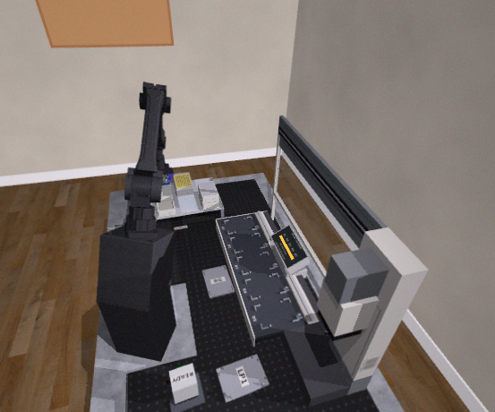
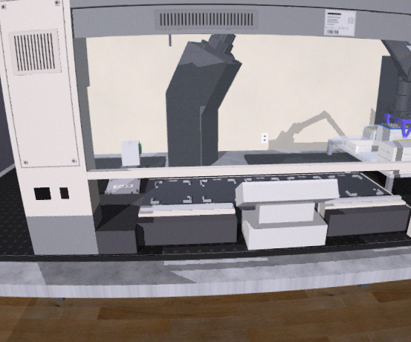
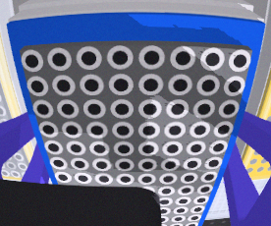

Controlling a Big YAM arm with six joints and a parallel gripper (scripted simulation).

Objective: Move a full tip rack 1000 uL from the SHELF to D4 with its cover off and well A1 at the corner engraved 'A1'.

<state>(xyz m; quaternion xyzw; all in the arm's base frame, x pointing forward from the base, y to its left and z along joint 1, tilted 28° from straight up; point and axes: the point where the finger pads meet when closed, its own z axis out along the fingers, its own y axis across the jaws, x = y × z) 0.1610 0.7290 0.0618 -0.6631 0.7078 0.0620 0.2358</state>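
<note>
Now: hand 10 mm short of the tip rack and 10 mm to the left of it. Round my hand: stacked block 220 mm ahead, 140 mm to the right; shelf 60 mm ahead, 70 mm to the right, 70 mm below; white tray 130 mm to the right, 60 mm below.
</note>
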